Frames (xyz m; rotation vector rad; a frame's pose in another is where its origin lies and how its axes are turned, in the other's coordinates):
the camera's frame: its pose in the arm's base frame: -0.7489 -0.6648 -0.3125 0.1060 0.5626 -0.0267
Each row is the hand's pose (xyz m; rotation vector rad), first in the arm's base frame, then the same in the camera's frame.
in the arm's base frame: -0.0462 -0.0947 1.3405 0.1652 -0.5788 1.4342
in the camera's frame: -0.2858 0.7586 1.7012 -0.3280 -0.9557 1.5360
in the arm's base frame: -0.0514 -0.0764 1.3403 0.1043 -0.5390 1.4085
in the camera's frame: -0.2900 0.7765 1.6963 -0.3828 -0.9238 1.4887
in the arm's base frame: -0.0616 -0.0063 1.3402 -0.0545 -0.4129 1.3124
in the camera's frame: -0.2983 0.8456 1.6832 -0.5167 -0.8214 1.3344
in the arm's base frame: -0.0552 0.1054 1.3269 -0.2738 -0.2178 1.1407
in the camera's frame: -0.2854 0.9558 1.6634 -0.6872 -0.6586 1.0827
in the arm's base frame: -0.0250 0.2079 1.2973 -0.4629 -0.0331 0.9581
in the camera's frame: -0.2437 1.0566 1.6436 -0.8207 -0.4995 0.8331
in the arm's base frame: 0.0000 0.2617 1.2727 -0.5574 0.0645 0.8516
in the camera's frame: -0.2092 1.1092 1.6304 -0.8817 -0.4137 0.6943
